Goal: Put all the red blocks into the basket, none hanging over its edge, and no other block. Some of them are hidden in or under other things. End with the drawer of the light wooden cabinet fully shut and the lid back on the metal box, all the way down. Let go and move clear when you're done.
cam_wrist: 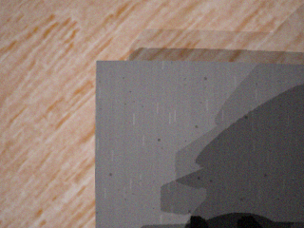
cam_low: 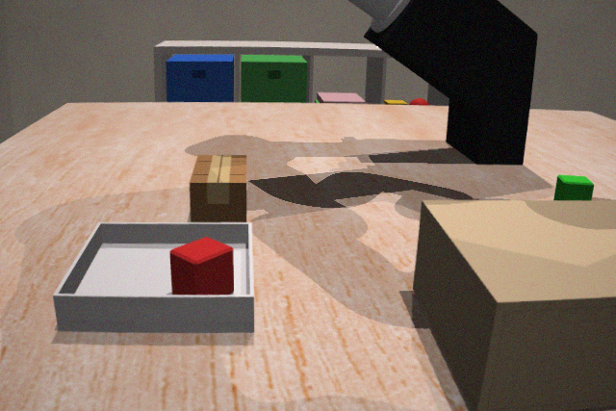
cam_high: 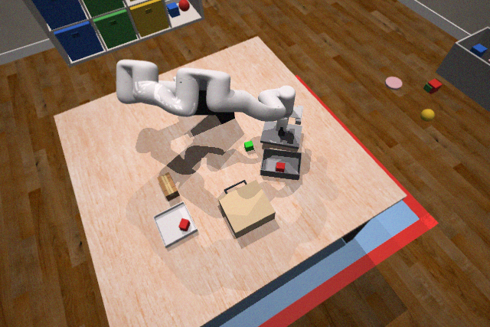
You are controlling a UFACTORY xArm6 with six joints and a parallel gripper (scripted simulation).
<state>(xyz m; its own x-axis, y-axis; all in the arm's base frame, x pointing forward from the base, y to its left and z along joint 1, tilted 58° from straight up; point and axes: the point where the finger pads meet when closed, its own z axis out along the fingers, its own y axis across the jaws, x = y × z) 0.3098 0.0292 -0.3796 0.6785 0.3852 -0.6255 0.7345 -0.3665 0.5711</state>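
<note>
Right now my hand is 140 mm short of the metal box, 90 mm to the left of it and 40 mm above it. Round my hand: grey lid (30 mm below); drawer (340 mm to the right, 230 mm ahead, 30 mm below); light wooden cabinet (350 mm to the right, 240 mm ahead, 30 mm below).
</note>
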